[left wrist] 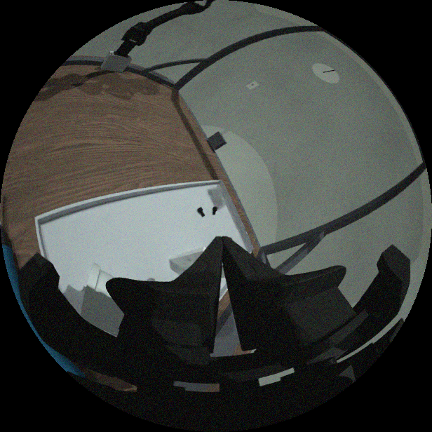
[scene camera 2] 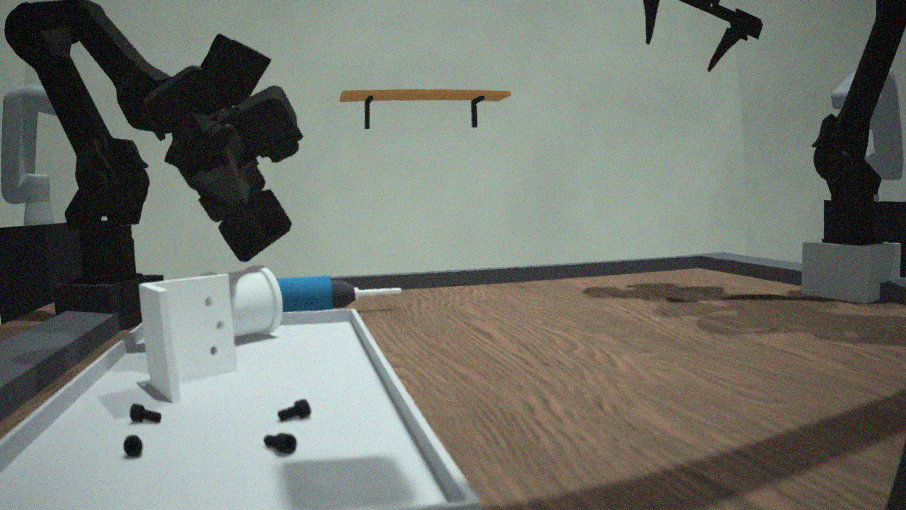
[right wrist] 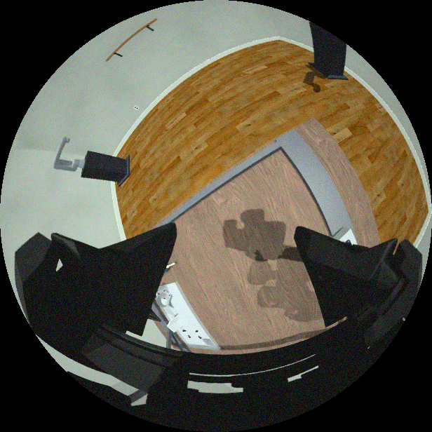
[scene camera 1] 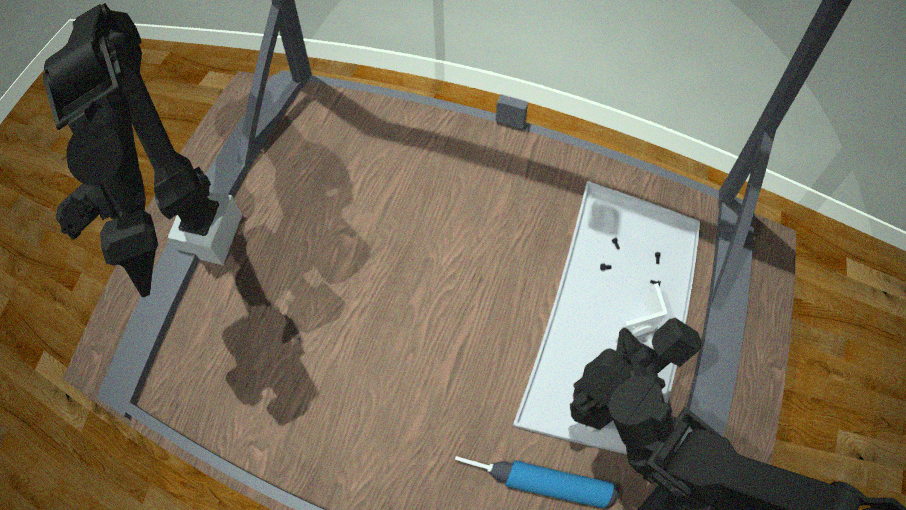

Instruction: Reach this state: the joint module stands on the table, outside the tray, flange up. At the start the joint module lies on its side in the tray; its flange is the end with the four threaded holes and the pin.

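Pixels of known places: left gripper, fingertip midpoint: (scene camera 2: 239, 205) (scene camera 1: 623, 329); right gripper, fingertip midpoint: (scene camera 2: 678, 57) (scene camera 1: 141, 275); left arm's base, link origin: (scene camera 2: 108, 279) (scene camera 1: 684, 508); right arm's base, link origin: (scene camera 2: 852, 242) (scene camera 1: 198, 216).
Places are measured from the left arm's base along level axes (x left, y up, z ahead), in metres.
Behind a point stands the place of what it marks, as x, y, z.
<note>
The white cylindrical joint module (scene camera 2: 253, 302) @[-0.056, -0.009, 0.238] (left wrist: 100, 280) (right wrist: 164, 298) lies on its side in the white tray (scene camera 1: 548, 380) @[-0.027, -0.045, 0.300] (scene camera 2: 317, 380) @[-0.147, -0.045, 0.335] (left wrist: 115, 235). Its round end with small dark holes shows in the right wrist view. In scene camera 1 the left arm covers it. My left gripper (left wrist: 220, 241) is shut and empty, fingertips together, low over the tray near the module and the bracket. In scene camera 2 its fingertips cannot be made out. My right gripper (scene camera 2: 678, 57) @[0.301, 0.261, 0.660] (right wrist: 239, 231) is open and empty, high up and far from the tray.
An angled white bracket (scene camera 1: 662, 300) @[-0.208, 0.025, 0.243] (scene camera 2: 196, 329) @[-0.167, -0.010, 0.251] (left wrist: 187, 261) stands in the tray beside the module. Several black screws (scene camera 1: 615, 243) @[-0.266, -0.039, 0.365] (scene camera 2: 294, 410) @[-0.224, -0.039, 0.353] (left wrist: 201, 211) lie near it. A blue screwdriver (scene camera 1: 561, 484) @[0.083, -0.008, 0.175] (scene camera 2: 307, 293) @[0.085, -0.023, 0.226] lies on the table just outside the tray's near end.
</note>
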